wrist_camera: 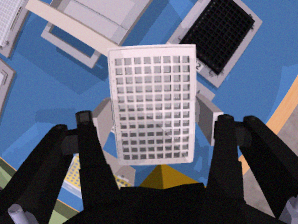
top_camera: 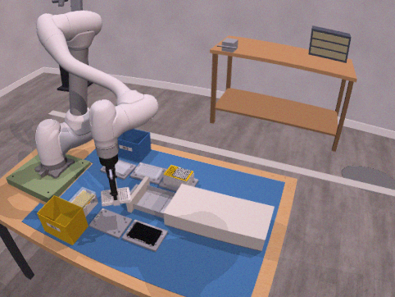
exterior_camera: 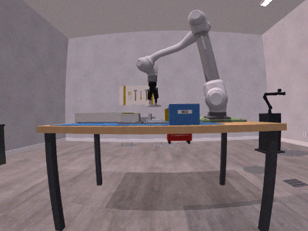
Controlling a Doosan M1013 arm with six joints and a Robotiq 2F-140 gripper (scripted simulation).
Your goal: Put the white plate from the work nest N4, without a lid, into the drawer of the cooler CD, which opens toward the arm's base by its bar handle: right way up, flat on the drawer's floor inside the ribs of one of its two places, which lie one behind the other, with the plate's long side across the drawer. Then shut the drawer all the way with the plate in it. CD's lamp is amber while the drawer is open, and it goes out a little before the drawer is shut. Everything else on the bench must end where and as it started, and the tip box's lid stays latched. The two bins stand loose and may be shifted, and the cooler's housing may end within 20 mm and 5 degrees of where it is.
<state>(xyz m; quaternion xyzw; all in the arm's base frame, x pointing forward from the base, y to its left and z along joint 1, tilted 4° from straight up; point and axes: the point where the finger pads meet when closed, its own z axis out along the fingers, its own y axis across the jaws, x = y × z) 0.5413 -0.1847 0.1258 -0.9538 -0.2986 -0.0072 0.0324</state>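
Now: the drawer 140 mm ahead of my hand, 150 mm to the left of it and 140 mm below it. The rest, counted from my hand: nest: 30 mm behind, 40 mm to the right, 160 mm below; black plate: 140 mm ahead, 50 mm to the right, 150 mm below; white plate: 20 mm below.
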